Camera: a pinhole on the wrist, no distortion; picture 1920 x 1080 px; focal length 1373.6 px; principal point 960.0 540.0 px. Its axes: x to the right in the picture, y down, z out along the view. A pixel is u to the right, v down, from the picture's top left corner.
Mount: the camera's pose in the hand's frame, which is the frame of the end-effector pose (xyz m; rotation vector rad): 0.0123 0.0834 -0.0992 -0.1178 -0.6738 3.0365
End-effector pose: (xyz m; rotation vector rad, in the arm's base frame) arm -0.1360 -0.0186 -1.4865 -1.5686 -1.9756 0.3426
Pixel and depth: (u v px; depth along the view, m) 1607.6 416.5 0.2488
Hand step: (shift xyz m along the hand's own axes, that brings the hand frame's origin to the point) -0.1243 0.0041 0.1271
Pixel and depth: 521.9 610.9 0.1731
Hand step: 0.0534 -0.0001 0.0571
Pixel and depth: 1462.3 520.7 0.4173
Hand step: -0.1732 -0.0802 0.2700
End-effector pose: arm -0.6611 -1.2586 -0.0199 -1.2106 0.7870 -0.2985
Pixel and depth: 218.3 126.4 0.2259
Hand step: 0.1166 0.0444 0.1419
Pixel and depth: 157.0 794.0 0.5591
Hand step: 0.2921 -0.2603 0.3842
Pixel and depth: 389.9 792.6 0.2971
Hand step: 0.1108 -0.0967 0.1544
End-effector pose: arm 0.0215 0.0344 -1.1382 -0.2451 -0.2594 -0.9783
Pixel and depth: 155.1 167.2 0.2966
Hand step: 0.1627 0.0236 0.2146
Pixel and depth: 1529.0 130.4 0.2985
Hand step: -0.1338 0.0438 0.1998
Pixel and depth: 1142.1 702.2 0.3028
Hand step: -0.0524 -0.0747 0.1565
